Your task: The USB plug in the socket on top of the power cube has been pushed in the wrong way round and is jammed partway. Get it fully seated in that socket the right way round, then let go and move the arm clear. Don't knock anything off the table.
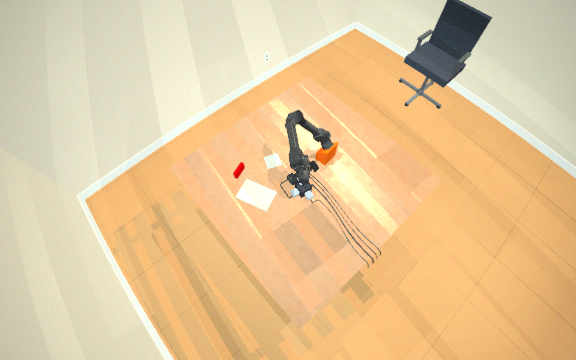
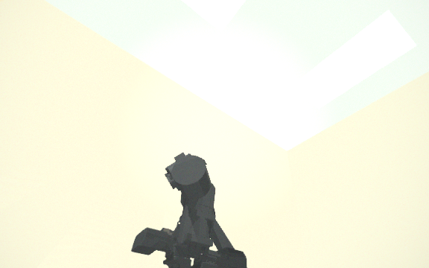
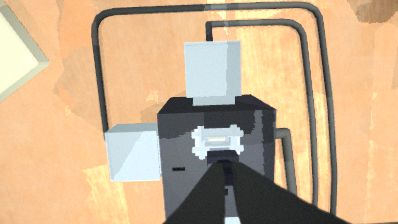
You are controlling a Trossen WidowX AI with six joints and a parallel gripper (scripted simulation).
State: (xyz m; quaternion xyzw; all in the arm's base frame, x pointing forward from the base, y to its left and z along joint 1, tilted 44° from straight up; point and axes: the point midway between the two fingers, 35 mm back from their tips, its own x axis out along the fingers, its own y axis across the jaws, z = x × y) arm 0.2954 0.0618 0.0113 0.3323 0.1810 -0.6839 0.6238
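Now: the USB socket 50 mm below my gripper tip. Also, from my gripper tip: red block (190 mm ahead, 370 mm to the right, 90 mm below); then USB plug (20 mm below).
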